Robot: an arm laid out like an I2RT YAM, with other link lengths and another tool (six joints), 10 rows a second.
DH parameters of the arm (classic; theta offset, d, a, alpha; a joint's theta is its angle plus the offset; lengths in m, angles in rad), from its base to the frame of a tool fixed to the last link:
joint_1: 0 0.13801 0.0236 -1.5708
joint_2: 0 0 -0.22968 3.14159
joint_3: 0.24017 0 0.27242 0
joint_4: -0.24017 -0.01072 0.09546 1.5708
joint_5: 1.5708 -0.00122 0 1.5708
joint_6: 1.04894 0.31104 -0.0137 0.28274
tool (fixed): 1.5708 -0.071 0 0
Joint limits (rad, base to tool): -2.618..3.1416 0..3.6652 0..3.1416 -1.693..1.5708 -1.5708..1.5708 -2.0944..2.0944
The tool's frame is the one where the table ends.
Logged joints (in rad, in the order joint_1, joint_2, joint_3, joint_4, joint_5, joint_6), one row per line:
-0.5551, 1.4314, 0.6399, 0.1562, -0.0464, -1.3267
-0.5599, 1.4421, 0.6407, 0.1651, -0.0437, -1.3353
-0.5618, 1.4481, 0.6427, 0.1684, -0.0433, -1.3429
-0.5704, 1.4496, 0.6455, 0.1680, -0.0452, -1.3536
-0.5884, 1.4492, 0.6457, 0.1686, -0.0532, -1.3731
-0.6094, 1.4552, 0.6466, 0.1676, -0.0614, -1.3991
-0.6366, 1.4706, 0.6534, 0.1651, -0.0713, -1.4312
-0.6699, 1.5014, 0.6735, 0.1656, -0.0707, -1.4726
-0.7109, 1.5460, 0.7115, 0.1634, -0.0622, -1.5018
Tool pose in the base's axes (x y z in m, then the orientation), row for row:
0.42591, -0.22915, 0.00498, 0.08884, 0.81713, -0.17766, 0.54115
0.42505, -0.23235, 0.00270, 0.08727, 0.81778, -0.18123, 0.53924
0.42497, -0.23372, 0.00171, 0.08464, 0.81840, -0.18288, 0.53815
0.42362, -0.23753, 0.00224, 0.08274, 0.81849, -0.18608, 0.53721
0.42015, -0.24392, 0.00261, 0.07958, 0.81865, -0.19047, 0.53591
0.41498, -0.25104, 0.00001, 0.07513, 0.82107, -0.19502, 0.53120
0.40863, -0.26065, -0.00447, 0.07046, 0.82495, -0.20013, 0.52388
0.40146, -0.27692, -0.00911, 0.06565, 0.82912, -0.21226, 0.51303
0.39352, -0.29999, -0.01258, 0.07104, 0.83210, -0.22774, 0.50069
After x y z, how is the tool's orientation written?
As a quaternion, x y z w.
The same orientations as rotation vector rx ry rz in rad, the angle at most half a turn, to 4 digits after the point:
0.2111, 1.9414, -0.4221
0.2075, 1.9446, -0.4309
0.2014, 1.9470, -0.4351
0.1969, 1.9479, -0.4429
0.1895, 1.9494, -0.4536
0.1793, 1.9591, -0.4653
0.1686, 1.9745, -0.4790
0.1579, 1.9938, -0.5104
0.1718, 2.0118, -0.5506

